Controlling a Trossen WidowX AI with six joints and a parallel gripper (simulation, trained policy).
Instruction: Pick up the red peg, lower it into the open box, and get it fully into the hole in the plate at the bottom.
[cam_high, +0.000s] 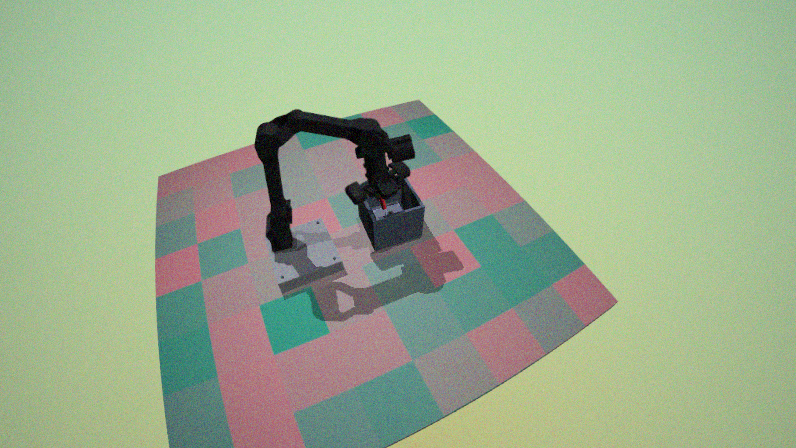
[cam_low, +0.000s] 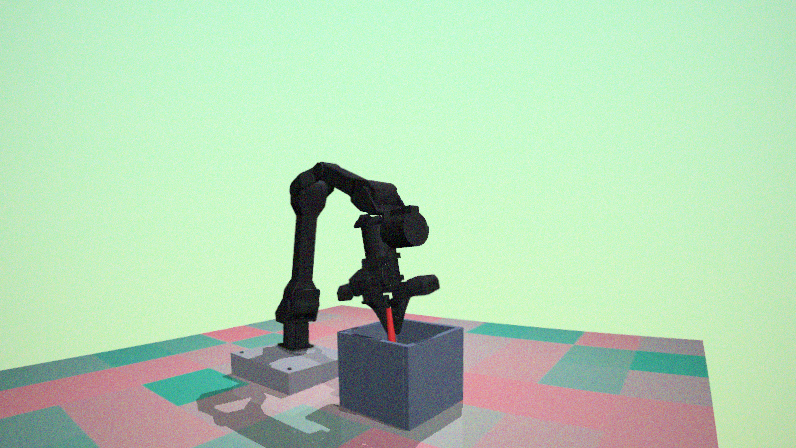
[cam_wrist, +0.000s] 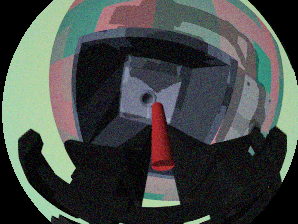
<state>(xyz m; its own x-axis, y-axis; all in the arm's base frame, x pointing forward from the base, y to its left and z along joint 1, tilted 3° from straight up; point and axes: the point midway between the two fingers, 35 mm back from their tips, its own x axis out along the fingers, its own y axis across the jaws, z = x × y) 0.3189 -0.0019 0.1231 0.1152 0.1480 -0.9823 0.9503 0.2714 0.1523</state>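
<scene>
My gripper tip is 10 mm to the left of the red peg and 10 mm below it.
</scene>
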